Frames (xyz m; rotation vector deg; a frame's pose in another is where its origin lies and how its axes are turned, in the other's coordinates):
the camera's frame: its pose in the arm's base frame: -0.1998 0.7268 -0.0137 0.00 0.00 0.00
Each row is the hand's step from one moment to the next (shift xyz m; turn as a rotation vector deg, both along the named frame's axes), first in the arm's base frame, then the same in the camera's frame.
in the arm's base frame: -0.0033 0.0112 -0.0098 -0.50 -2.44 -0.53
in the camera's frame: -0.0033 0.0112 -0.0098 -0.50 -2.44 -0.53
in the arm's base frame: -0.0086 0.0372 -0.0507 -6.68 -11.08 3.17
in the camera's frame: -0.0086 0.0372 -0.0507 -6.68 -11.08 3.17
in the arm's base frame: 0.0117 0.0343 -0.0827 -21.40 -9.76 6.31
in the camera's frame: 0.0117 0.0343 -0.0827 -21.40 -9.76 6.31
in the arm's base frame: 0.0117 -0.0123 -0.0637 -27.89 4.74 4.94
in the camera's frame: 0.0117 -0.0123 -0.0637 -27.89 4.74 4.94
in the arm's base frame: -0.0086 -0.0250 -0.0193 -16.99 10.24 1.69
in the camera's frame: -0.0086 -0.0250 -0.0193 -16.99 10.24 1.69
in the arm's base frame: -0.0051 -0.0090 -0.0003 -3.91 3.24 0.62
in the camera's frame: -0.0051 -0.0090 -0.0003 -3.91 3.24 0.62
